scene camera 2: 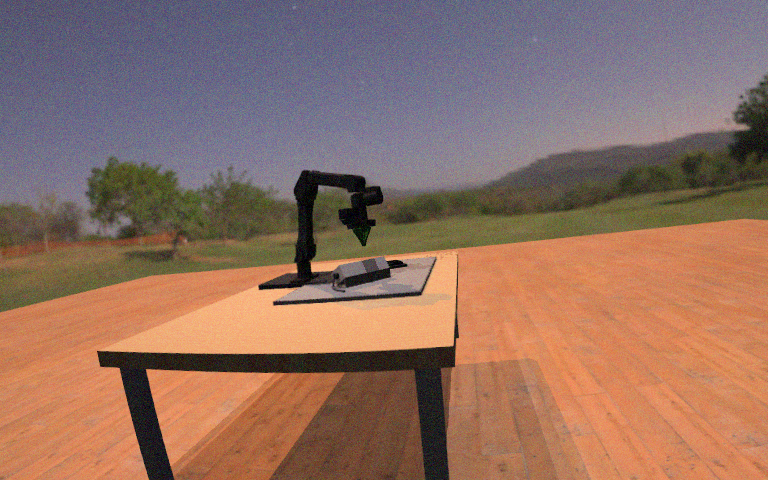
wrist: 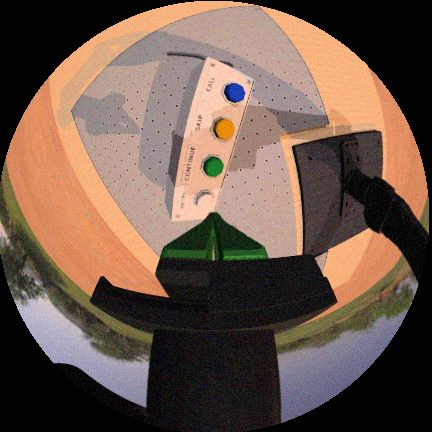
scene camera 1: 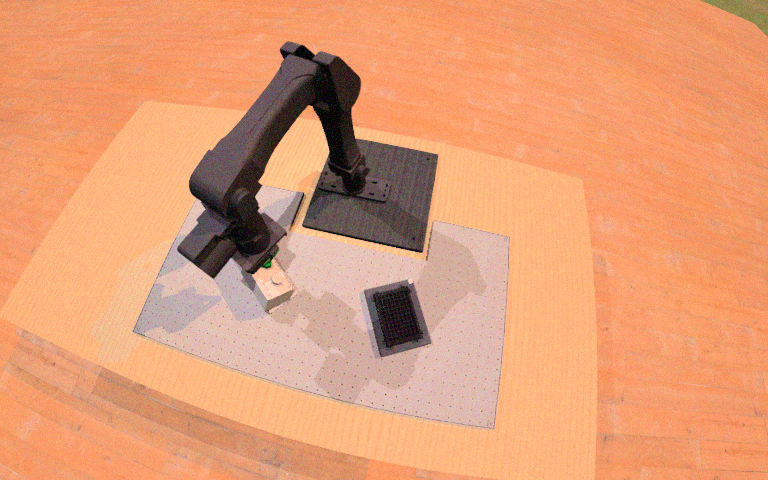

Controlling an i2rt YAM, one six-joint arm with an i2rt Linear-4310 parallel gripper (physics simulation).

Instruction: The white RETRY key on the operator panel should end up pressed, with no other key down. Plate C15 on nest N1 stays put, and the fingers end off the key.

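Places are measured from the arm's base along level axes (x left, y ahead, z down), in metres.
Pixels of known places: gripper, fingertip midpoint: (scene camera 2: 364, 246) (wrist: 213, 217) (scene camera 1: 268, 260); arm's base at its link origin: (scene camera 2: 305, 279) (wrist: 350, 180) (scene camera 1: 354, 186).
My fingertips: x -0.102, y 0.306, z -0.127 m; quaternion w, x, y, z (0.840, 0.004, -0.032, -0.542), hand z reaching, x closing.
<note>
Ahead of a thing's pixels: the offset from my fingertips to its top centre. "spot": to the spot under its first point. Level surfaces: height alone.
The pale operator panel @(dx -0.065, dy -0.008, dz +0.047 m) (scene camera 1: 278, 293) (scene camera 2: 362, 272) (wrist: 218, 147) carries a white RETRY key @(dx +0.007, dy +0.022, dz +0.056 m) (scene camera 1: 276, 279) (wrist: 204, 199) at one end. Whether this key is up or down cannot be told. The green CONTINUE key @(dx -0.032, dy -0.010, dz +0.056 m) (wrist: 214, 166), orange SKIP key @(dx -0.071, dy -0.041, dz +0.056 m) (wrist: 224, 128) and blue CALL key @(dx -0.110, dy -0.072, dz +0.056 m) (wrist: 234, 92) follow along it in the wrist view. My gripper (scene camera 1: 268, 263) (scene camera 2: 363, 243) (wrist: 213, 217) is shut and empty, its green fingertips together. It hangs above the panel with a visible gap in scene camera 2. Black plate C15 @(dx +0.293, dy +0.026, dz +0.105 m) (scene camera 1: 398, 315) sits on grey nest N1 @(spot: dx +0.218, dy -0.008, dz +0.119 m) (scene camera 1: 369, 295), apart from the gripper.
A grey perforated board @(dz +0.131 m) (scene camera 1: 453, 367) (wrist: 115, 165) lies under the panel and the nest. The arm stands on a dark base plate (scene camera 1: 396, 226) (wrist: 320, 200) beside it. A cable @(spot: dx -0.236, dy -0.049, dz +0.126 m) (wrist: 185, 54) leaves the panel's CALL end. The wooden table @(dz +0.144 m) (scene camera 1: 543, 283) (scene camera 2: 254, 333) surrounds the board.
</note>
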